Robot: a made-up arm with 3 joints. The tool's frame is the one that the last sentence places.
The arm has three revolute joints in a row. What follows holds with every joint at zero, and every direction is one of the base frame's. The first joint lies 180 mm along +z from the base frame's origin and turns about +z. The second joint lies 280 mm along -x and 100 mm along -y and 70 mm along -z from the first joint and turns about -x. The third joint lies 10 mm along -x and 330 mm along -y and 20 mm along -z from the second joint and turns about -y. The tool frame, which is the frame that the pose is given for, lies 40 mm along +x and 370 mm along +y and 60 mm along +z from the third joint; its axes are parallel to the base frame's.
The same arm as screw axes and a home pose.
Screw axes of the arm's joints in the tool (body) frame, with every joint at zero. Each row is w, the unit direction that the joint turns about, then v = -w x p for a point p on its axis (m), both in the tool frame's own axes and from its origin. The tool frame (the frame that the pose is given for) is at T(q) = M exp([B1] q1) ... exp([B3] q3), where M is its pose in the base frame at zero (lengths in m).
B1: w 0 0 1 v 0.06 -0.25 0
B2: w -1 0 0 v 0 0.04 -0.04
B3: w 0 -1 0 v -0.06 0 0.04
M =
1 0 0 -0.25
0 1 0 -0.06
0 0 1 0.15
0 0 0 1

